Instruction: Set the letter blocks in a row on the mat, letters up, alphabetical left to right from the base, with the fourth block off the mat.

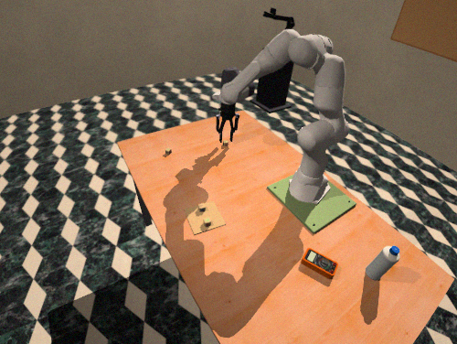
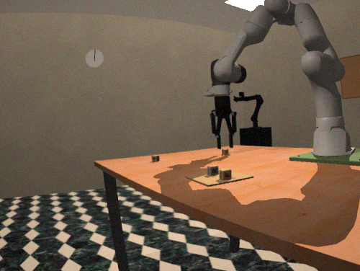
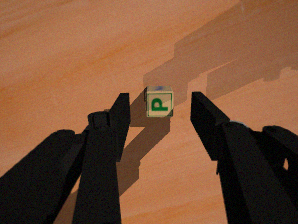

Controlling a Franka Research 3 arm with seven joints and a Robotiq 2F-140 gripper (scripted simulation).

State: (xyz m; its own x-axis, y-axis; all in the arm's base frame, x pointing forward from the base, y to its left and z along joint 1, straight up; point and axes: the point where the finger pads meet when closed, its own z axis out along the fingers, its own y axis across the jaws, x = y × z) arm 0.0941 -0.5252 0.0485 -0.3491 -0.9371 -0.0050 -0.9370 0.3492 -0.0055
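Now: hand 380 mm short of the tan mat, 390 mm to the right of it and 60 mm above it. From my hand the other things lie so: multimeter 150 mm ahead, 830 mm to the left, 40 mm below.
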